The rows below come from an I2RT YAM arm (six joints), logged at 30 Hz.
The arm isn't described. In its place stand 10 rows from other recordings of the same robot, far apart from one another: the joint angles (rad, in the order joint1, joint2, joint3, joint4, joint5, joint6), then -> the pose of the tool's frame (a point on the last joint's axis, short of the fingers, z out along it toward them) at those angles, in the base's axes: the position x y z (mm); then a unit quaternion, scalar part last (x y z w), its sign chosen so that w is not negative.
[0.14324, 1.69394, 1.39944, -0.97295, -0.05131, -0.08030] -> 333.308 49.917 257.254 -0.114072 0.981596 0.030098 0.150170
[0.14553, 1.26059, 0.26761, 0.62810, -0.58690, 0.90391] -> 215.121 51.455 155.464 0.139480 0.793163 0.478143 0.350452
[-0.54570, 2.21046, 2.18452, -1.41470, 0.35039, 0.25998] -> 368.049 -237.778 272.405 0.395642 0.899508 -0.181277 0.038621
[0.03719, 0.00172, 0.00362, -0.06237, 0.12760, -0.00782] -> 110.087 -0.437 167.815 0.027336 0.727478 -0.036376 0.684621
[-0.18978, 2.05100, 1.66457, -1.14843, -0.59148, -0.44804] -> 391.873 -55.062 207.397 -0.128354 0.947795 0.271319 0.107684
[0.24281, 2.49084, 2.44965, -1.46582, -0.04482, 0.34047] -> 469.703 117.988 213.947 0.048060 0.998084 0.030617 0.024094
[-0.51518, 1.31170, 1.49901, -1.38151, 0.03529, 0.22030] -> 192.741 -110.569 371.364 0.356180 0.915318 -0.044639 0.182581
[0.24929, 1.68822, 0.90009, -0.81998, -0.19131, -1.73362] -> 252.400 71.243 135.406 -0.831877 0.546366 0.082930 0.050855
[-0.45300, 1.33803, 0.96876, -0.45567, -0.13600, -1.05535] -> 256.924 -119.692 257.648 -0.299256 0.879948 -0.202766 0.308259
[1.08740, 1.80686, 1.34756, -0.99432, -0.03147, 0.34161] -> 157.391 302.240 206.517 -0.364501 0.929228 0.050228 0.033936
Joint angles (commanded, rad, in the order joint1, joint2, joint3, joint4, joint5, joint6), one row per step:
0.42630 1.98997 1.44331 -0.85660 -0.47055 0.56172
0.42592 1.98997 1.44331 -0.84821 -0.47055 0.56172
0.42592 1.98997 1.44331 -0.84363 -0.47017 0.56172
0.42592 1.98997 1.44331 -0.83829 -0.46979 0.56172
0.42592 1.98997 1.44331 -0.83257 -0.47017 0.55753
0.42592 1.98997 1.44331 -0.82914 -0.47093 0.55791
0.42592 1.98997 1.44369 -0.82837 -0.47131 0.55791
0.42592 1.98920 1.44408 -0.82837 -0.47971 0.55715
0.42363 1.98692 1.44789 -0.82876 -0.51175 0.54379
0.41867 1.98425 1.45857 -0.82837 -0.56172 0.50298
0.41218 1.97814 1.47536 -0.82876 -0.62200 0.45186
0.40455 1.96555 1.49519 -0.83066 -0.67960 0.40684
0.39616 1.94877 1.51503 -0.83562 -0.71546 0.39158
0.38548 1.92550 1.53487 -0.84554 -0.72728 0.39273
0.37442 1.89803 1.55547 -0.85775 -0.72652 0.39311
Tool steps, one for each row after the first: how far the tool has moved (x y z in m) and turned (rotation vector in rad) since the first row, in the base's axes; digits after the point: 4 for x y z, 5 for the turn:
0.0009 0.0002 0.0002 0.00347 -0.00764 -0.00038
0.0013 0.0004 0.0002 0.00502 -0.01196 -0.00045
0.0018 0.0006 0.0003 0.00689 -0.01698 -0.00051
0.0023 0.0009 0.0004 0.00977 -0.02404 0.00323
0.0027 0.0011 0.0005 0.01185 -0.02668 0.00303
0.0028 0.0011 0.0007 0.01266 -0.02757 0.00310
0.0027 0.0014 0.0012 0.02070 -0.02559 0.00528
0.0030 0.0016 0.0035 0.05235 -0.02452 0.02046
0.0047 0.0019 0.0082 0.10476 -0.03860 0.05996
0.0070 0.0021 0.0161 0.17042 -0.06489 0.10857
0.0092 0.0016 0.0273 0.23573 -0.09938 0.15093
0.0109 -0.0002 0.0397 0.27918 -0.12723 0.16479
0.0119 -0.0040 0.0540 0.29951 -0.15566 0.15927
0.0120 -0.0087 0.0696 0.30859 -0.19140 0.15189

